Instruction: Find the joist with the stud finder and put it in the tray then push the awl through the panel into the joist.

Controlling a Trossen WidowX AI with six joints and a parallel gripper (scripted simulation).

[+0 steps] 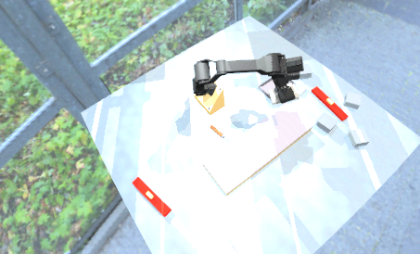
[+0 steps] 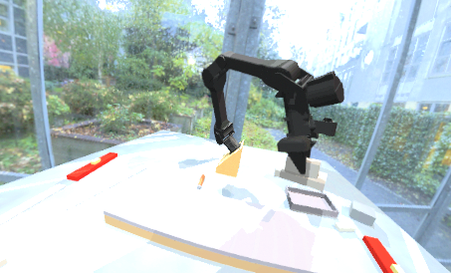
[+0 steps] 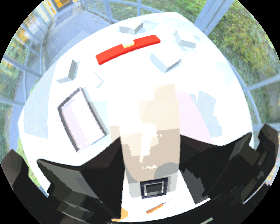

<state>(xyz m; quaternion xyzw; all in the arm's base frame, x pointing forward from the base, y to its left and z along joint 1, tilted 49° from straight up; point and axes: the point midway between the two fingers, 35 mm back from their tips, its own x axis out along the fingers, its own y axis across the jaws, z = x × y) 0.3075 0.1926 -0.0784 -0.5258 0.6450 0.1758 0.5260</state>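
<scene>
Right now the stud finder is 2 cm to the right of my gripper tip, 2 cm above it and 1 cm behind it. Also, from my gripper tip: tray: 17 cm below, 14 cm behind, 12 cm to the left; then awl: 30 cm to the right, 18 cm below, 11 cm behind; then light: 4 cm to the right, 3 cm above, 2 cm behind.
</scene>
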